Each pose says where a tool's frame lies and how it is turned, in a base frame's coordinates. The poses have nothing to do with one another.
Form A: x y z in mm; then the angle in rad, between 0 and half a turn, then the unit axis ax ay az.
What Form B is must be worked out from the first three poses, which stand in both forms.
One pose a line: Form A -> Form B
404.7 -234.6 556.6 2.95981 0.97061 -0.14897 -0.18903 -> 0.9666 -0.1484 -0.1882 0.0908 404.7 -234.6 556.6
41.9 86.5 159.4 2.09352 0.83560 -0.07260 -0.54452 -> 0.7235 -0.0629 -0.4714 0.5004 41.9 86.5 159.4
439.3 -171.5 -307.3 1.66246 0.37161 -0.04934 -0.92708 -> 0.2745 -0.0365 -0.6849 0.6740 439.3 -171.5 -307.3
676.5 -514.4 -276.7 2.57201 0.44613 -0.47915 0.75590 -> 0.4282 -0.4598 0.7255 0.2810 676.5 -514.4 -276.7
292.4 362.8 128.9 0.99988 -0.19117 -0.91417 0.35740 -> -0.0916 -0.4382 0.1713 0.8776 292.4 362.8 128.9
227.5 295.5 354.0 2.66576 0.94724 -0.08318 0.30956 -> 0.9206 -0.0808 0.3008 0.2357 227.5 295.5 354.0
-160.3 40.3 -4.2 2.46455 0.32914 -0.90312 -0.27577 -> 0.3105 -0.8519 -0.2601 0.3321 -160.3 40.3 -4.2
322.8 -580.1 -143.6 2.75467 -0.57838 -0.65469 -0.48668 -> -0.5676 -0.6425 -0.4776 0.1923 322.8 -580.1 -143.6
